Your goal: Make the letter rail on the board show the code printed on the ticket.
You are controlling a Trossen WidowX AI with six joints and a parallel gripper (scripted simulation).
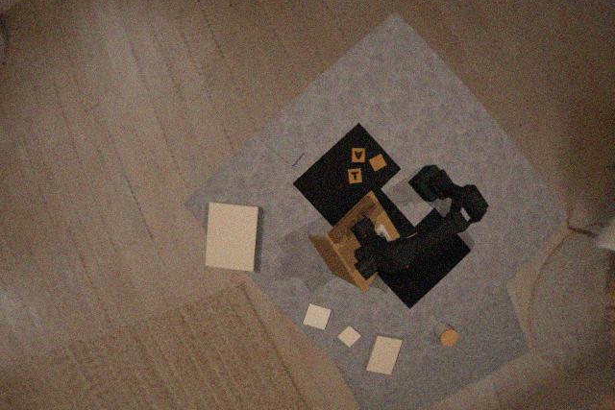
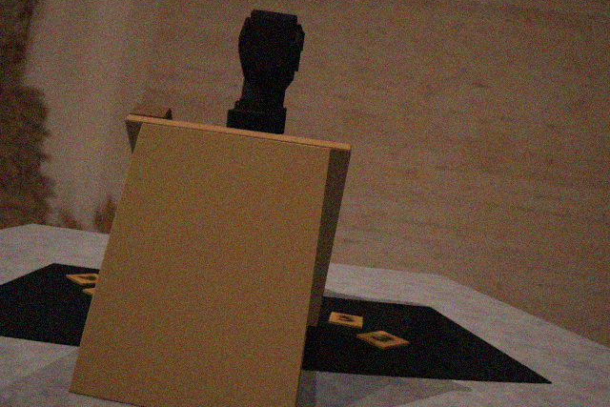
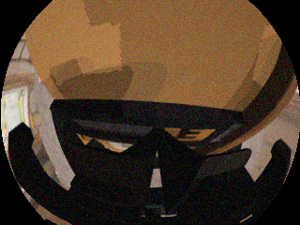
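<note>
Now: the white ticket 5 cm behind my gripper tip, 7 cm to the left of it and 8 cm below it. The rest, counted from my gripper tip: black mat (15 cm behind, 6 cm to the left, 16 cm below); grey slab (7 cm behind, 47 cm to the right, 16 cm below); tan letter tile e (1 cm behind, 3 cm to the right).
</note>
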